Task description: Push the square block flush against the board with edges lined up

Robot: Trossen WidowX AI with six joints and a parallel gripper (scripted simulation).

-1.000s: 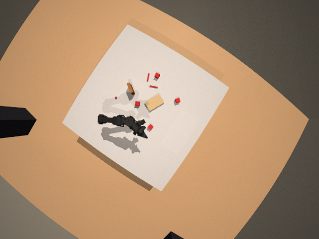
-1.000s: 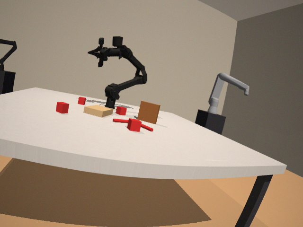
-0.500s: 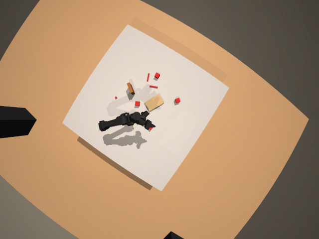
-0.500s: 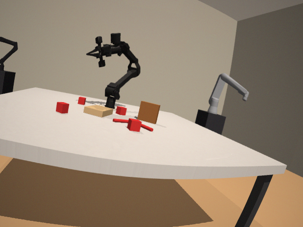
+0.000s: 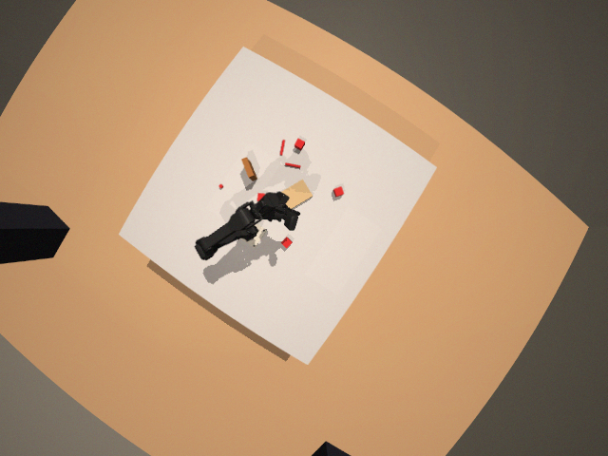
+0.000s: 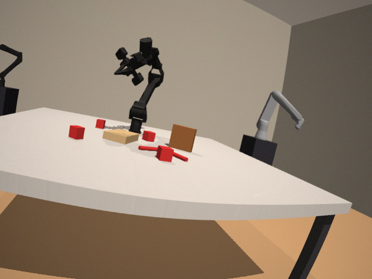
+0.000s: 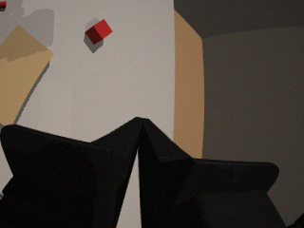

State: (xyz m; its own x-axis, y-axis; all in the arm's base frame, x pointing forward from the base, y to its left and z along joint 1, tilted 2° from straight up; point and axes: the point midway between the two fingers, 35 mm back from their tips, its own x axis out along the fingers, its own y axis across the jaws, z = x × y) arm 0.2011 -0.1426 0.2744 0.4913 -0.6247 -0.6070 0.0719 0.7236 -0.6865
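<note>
My gripper tip is 30 mm short of the brown square block, 350 mm to the right of it and 210 mm above it. Also, from my gripper tip: tiny red piece: 130 mm behind, 430 mm to the left, 250 mm below; then tan board: 60 mm ahead, 90 mm to the left, 250 mm below.
</note>
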